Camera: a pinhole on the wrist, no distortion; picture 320 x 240 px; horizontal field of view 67.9 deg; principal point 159.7 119.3 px. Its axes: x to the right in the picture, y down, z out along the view. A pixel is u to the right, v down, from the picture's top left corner.
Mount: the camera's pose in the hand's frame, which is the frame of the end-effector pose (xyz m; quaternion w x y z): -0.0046 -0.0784 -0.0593 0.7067 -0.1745 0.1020 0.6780
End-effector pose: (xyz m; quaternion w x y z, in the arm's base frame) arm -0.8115 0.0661 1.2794 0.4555 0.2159 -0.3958 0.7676
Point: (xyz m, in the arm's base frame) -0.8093 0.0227 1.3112
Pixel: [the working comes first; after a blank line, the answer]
In the camera's frame: 0.0265 -0.0133 0.1325

207 95
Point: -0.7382 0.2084 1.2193
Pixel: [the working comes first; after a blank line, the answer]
In the camera's frame: 0.0361 0.0079 -0.0853

behind the camera
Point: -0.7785 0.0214 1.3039
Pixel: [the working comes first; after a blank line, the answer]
In the camera's frame: 0.0052 0.0074 0.1216

170 134
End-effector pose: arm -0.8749 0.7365 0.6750 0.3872 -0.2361 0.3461 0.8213
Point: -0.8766 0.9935 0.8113
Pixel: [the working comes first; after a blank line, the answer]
In the camera's frame: -0.1147 -0.0741 0.3151

73 63
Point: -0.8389 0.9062 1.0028
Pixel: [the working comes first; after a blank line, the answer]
In the camera's frame: -0.0692 0.1096 0.4146

120 182
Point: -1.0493 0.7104 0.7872
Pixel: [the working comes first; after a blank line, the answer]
In the camera's frame: 0.2025 -0.0303 0.2257

outside the picture
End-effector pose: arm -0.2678 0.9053 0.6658 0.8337 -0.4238 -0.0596 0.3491
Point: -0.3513 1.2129 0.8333
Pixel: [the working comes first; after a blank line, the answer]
In the camera's frame: -0.0369 -0.1444 0.4065

138 35
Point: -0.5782 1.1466 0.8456
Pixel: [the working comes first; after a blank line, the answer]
In the camera's frame: 0.0085 0.0646 0.5081

164 149
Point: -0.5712 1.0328 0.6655
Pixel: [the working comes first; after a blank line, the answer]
In the camera's frame: 0.1591 0.1183 0.3672

263 196
